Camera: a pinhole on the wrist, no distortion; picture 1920 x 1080 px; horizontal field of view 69.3 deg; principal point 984.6 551.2 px. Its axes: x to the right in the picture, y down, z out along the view. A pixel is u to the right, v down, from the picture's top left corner.
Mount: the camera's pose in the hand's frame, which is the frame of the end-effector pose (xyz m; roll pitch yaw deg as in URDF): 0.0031 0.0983 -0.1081 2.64 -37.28 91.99
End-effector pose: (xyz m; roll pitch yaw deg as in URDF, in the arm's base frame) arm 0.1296 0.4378 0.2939 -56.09 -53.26 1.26
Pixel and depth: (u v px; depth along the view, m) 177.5 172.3 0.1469
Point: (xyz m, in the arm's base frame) 0.1470 0.3702 0.3510
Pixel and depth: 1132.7 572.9 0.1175
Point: 0.1625 0.4535 0.2801
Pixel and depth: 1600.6 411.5 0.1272
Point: 0.1747 0.4985 0.2877
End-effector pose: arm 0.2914 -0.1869 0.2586 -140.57 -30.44 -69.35
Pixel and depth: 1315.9 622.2 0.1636
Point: 0.3080 -0.2145 0.2139
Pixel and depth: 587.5 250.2 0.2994
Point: 0.4634 -0.1866 0.3340
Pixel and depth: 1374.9 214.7 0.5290
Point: 0.6896 -0.3202 0.1277
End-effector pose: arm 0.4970 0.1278 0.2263 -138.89 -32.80 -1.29
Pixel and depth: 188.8 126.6 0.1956
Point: 0.5181 0.1916 0.3415
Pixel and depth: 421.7 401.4 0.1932
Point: 0.5018 0.1856 0.2929
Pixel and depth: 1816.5 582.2 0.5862
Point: 0.7628 0.4799 -0.1374
